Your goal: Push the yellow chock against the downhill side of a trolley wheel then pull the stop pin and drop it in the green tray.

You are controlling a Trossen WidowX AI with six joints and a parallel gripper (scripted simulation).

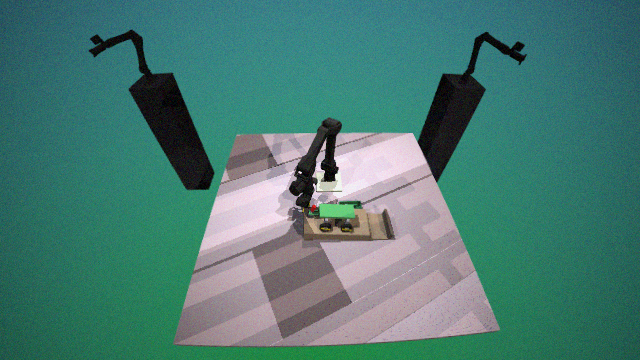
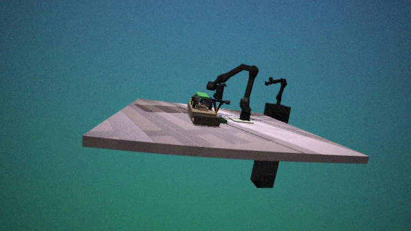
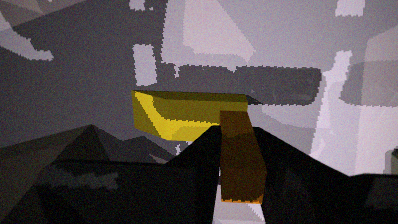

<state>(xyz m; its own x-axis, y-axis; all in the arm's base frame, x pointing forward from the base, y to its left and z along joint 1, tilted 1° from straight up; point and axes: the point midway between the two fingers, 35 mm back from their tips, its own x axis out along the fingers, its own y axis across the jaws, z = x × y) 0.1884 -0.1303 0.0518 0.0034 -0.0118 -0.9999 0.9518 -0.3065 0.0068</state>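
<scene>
The red-headed stop pin is 13 cm ahead of my gripper tip, 10 cm above it and 2 cm to the left of it. The rest, counted from my gripper tip: green-topped trolley: 15 cm ahead, 13 cm to the left, 8 cm above; then yellow chock: 2 cm ahead, 1 cm to the right, 1 cm below; then tan ramp: 15 cm ahead, 14 cm to the left, 2 cm above.
</scene>
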